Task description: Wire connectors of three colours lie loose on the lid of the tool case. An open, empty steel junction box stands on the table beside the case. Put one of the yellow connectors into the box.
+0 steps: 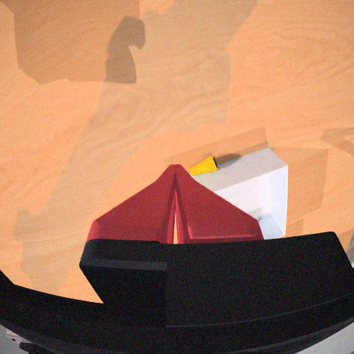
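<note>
My gripper (174, 173) is shut, its red fingertips meeting with nothing between them. It is above the wooden table, just left of a yellow connector. The yellow connector (204, 165) lies tilted at the upper left edge of the pale steel junction box, with its dark open end to the right. Whether it rests on the table against the wall or on the box's edge, I cannot tell. The junction box (278, 192) is right of the fingers; the right finger and the black gripper body hide its left and lower parts. The tool case lid cannot be made out.
The wooden table (165, 110) spreads around and beyond the fingers, with broad shadows at the upper left and beside the box. Grey surfaces show at the lower corners, with small dark and pale shapes at the lower left, partly hidden by the gripper body.
</note>
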